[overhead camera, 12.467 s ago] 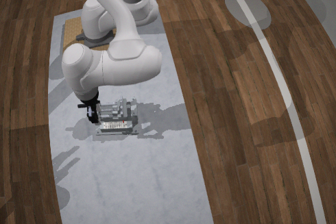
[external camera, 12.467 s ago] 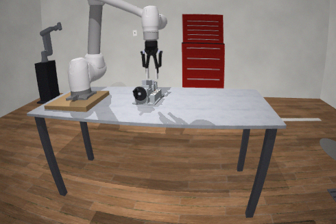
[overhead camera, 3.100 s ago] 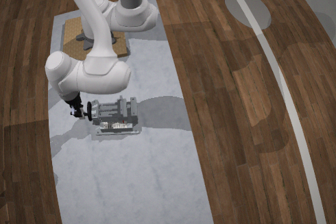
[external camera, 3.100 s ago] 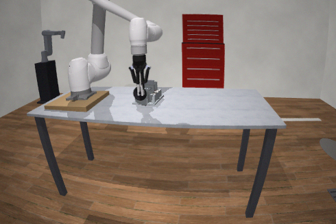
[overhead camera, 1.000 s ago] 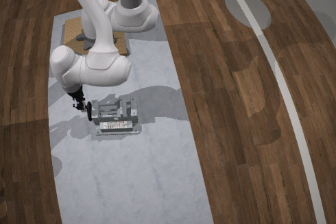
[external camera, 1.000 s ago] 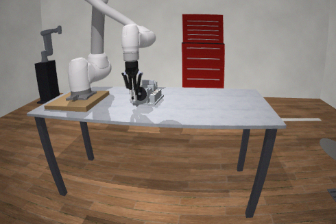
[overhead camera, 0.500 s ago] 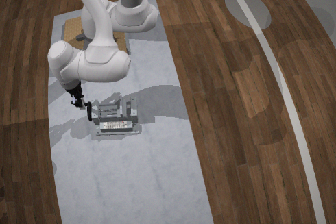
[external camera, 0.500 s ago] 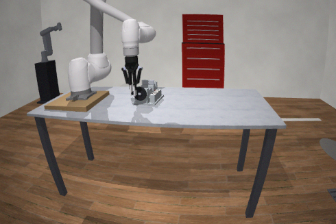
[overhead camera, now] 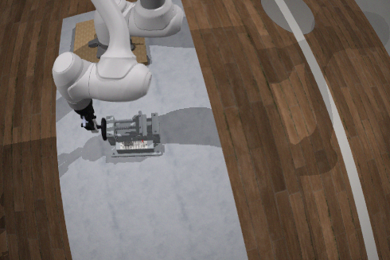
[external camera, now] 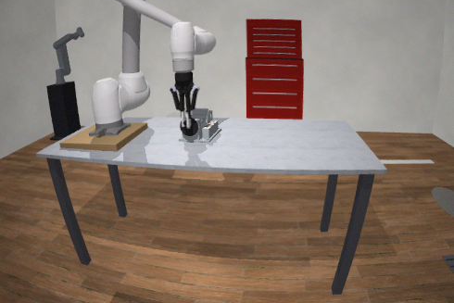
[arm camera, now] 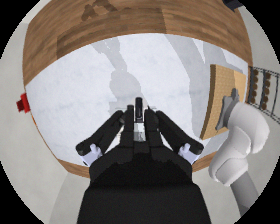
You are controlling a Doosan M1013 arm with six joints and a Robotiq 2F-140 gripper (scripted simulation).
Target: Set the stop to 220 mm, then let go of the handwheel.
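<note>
Now: the black handwheel 2 cm to the left of my hand and 2 cm below it. Round my hand: grey stop fixture 18 cm to the left, 3 cm below, 3 cm ahead.
</note>
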